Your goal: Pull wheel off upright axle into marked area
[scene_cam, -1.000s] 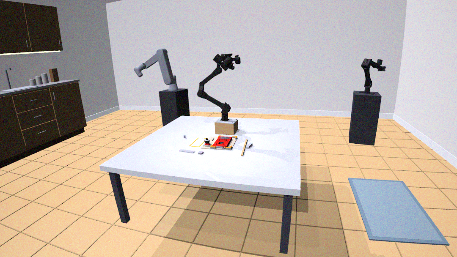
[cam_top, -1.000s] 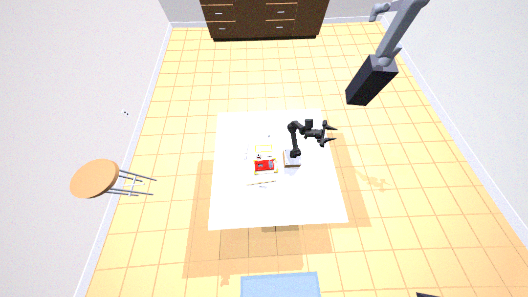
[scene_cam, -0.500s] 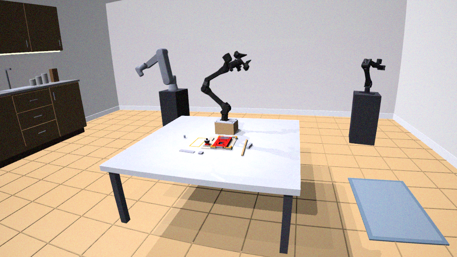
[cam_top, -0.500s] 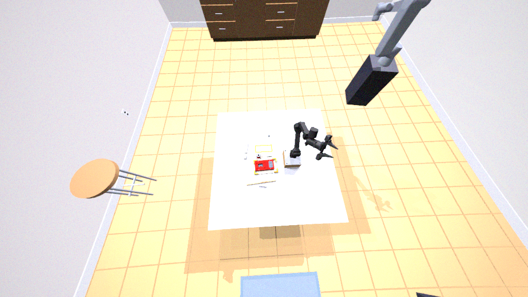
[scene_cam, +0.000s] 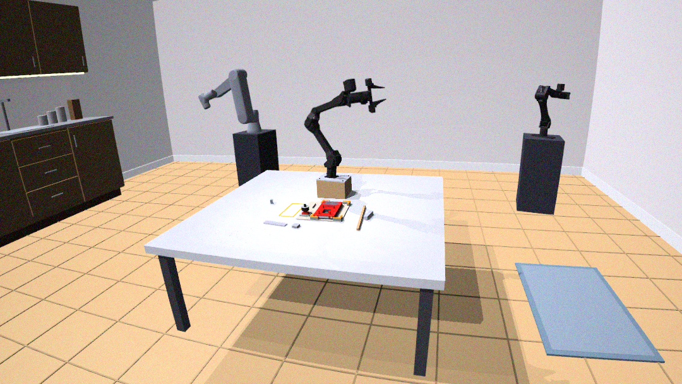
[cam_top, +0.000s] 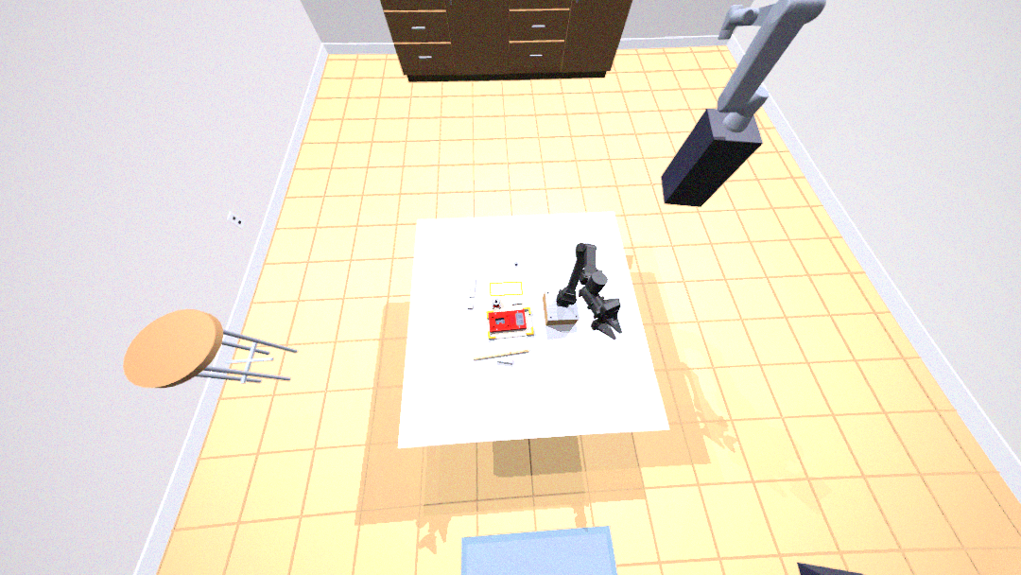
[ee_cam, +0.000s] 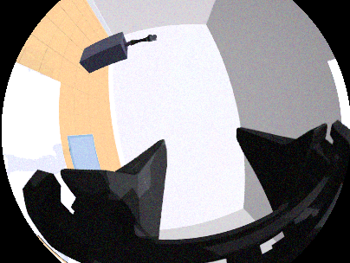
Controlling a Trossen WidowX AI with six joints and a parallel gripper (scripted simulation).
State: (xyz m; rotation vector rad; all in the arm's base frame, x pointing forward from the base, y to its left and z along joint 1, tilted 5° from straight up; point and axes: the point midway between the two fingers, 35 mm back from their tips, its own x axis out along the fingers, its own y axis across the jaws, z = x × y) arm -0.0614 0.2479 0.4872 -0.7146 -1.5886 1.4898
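Now: the grey wheel 54 cm below my gripper tip, 48 cm ahead of it and 27 cm to the right of it. From my gripper tip the other things lie so: flat grey bar (63 cm ahead, 57 cm below, 36 cm to the right); then grey block (62 cm ahead, 57 cm below, 24 cm to the right); then wooden stick (57 cm below, 41 cm ahead, 1 cm to the left).
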